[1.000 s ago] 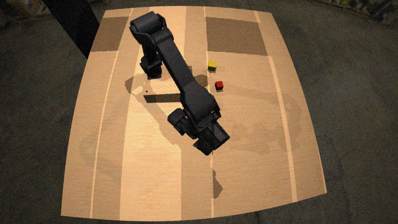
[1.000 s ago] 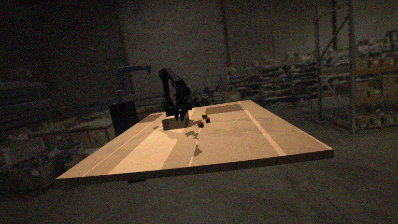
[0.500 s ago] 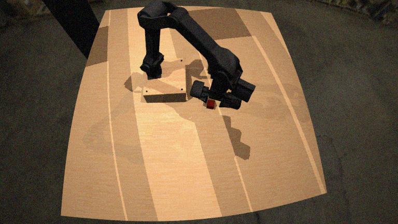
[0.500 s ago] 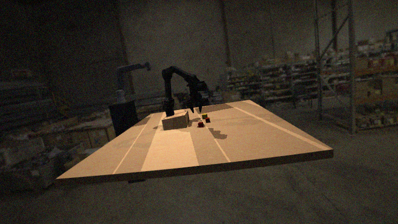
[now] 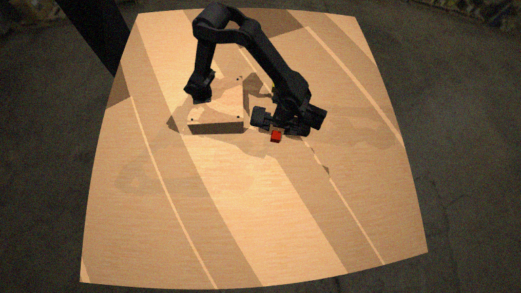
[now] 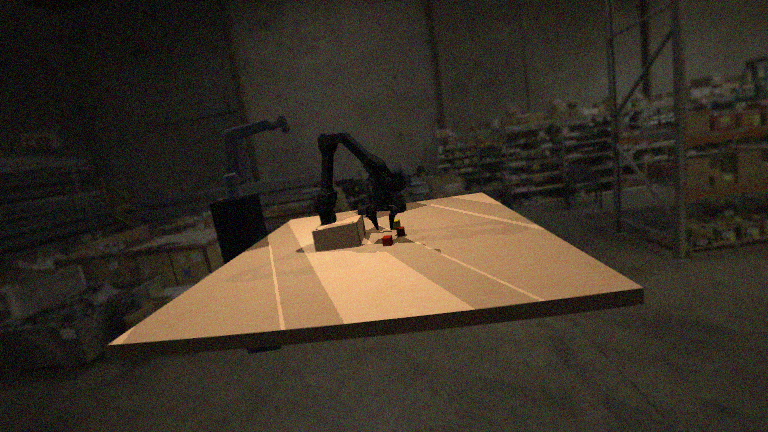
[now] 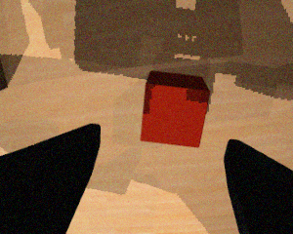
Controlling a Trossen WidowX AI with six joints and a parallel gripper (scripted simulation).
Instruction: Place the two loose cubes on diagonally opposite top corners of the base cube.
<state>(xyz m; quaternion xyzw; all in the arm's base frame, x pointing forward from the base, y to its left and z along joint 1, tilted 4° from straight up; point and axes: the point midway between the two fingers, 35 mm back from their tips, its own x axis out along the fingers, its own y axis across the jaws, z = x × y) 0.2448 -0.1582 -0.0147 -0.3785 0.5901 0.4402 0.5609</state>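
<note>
The yellow cube lies 21 cm to the left of my gripper tip, 5 cm ahead of it and 4 cm below it.
</note>
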